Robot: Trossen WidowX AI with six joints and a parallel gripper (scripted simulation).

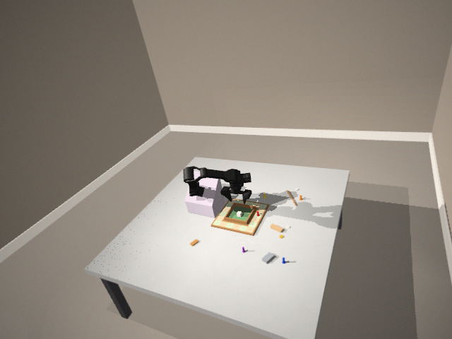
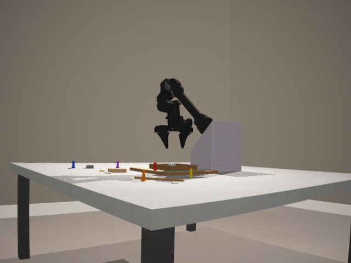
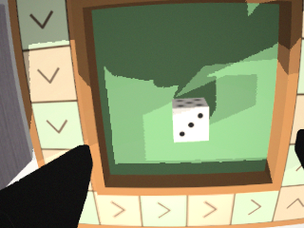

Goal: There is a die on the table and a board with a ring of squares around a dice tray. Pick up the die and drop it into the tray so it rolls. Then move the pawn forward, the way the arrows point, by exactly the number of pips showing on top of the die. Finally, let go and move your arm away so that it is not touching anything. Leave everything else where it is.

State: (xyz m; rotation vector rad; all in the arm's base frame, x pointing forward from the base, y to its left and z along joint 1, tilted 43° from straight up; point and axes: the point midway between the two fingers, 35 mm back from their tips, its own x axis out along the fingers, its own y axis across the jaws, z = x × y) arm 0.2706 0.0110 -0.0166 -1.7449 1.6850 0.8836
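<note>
Now: gripper tip 120 mm short of the red pawn, 20 mm to the right of it and 80 mm above it. The rest, counted from my gripper tip: yellow pawn 80 mm ahead, 220 mm to the left, 90 mm below; then green dice tray 100 mm below; then white die 20 mm to the right, 80 mm below.
</note>
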